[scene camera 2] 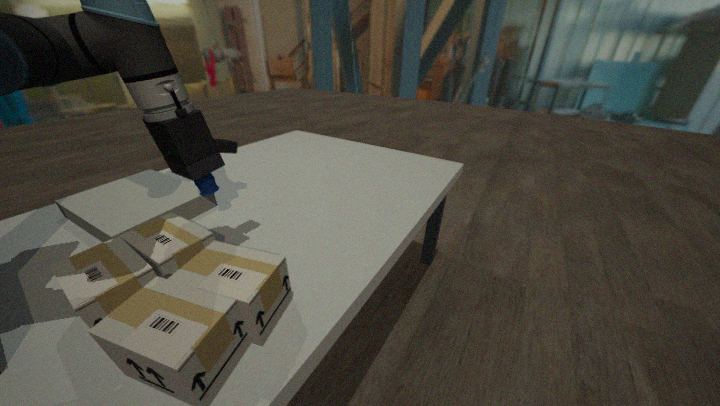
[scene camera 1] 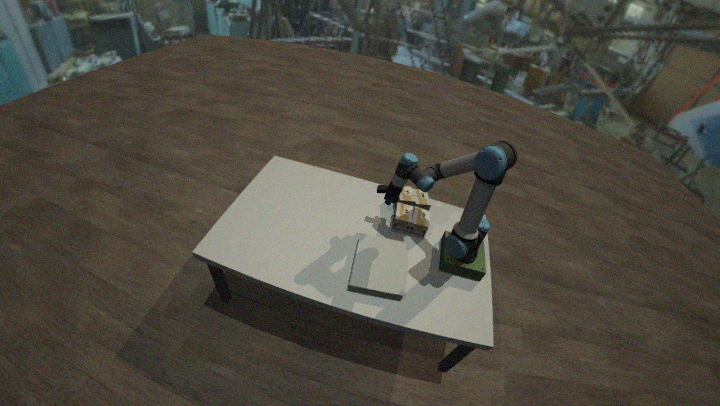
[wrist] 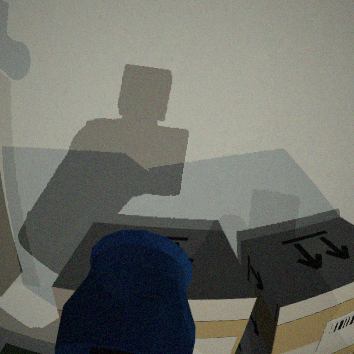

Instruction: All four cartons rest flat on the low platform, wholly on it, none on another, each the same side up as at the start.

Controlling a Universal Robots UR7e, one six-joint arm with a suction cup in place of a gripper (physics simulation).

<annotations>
my suction cup: holds nothing
a low grey platform: on the table
</annotations>
